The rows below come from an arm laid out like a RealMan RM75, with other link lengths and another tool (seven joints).
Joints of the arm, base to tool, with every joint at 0 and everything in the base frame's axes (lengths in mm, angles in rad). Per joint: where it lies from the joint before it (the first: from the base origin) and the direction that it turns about. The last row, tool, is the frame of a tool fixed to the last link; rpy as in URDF.
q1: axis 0 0 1 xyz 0 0 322.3
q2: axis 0 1 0 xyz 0 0 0
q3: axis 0 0 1 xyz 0 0 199.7
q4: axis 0 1 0 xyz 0 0 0
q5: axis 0 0 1 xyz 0 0 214.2
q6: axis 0 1 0 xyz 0 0 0
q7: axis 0 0 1 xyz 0 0 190.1
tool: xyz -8 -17 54 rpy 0.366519 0 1.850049
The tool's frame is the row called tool.
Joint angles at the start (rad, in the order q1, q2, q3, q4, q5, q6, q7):
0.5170, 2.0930, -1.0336, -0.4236, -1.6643, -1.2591, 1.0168
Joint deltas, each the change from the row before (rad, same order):
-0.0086, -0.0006, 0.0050, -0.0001, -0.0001, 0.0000, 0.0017
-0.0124, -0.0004, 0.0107, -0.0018, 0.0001, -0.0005, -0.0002
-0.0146, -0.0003, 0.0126, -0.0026, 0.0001, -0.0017, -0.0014
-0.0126, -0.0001, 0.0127, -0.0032, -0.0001, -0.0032, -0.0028
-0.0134, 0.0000, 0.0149, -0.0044, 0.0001, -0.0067, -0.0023
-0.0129, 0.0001, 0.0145, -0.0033, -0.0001, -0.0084, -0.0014
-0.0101, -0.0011, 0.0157, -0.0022, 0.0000, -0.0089, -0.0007
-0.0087, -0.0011, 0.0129, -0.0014, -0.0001, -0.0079, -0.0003
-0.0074, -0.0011, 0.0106, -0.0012, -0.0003, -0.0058, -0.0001
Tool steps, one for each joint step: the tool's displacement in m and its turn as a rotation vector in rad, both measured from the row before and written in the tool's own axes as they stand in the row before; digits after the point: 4 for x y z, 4 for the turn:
-0.0016, -0.0030, -0.0015, -0.0021, -0.0039, 0.0123
-0.0028, -0.0033, -0.0029, -0.0065, -0.0083, 0.0157
-0.0030, -0.0037, -0.0034, -0.0080, -0.0095, 0.0166
-0.0026, -0.0027, -0.0034, -0.0087, -0.0085, 0.0123
-0.0024, -0.0022, -0.0040, -0.0116, -0.0072, 0.0125
-0.0018, -0.0023, -0.0038, -0.0113, -0.0047, 0.0129
-0.0021, -0.0013, -0.0041, -0.0121, -0.0046, 0.0117
-0.0016, -0.0013, -0.0035, -0.0097, -0.0034, 0.0102
-0.0016, -0.0013, -0.0029, -0.0075, -0.0037, 0.0087

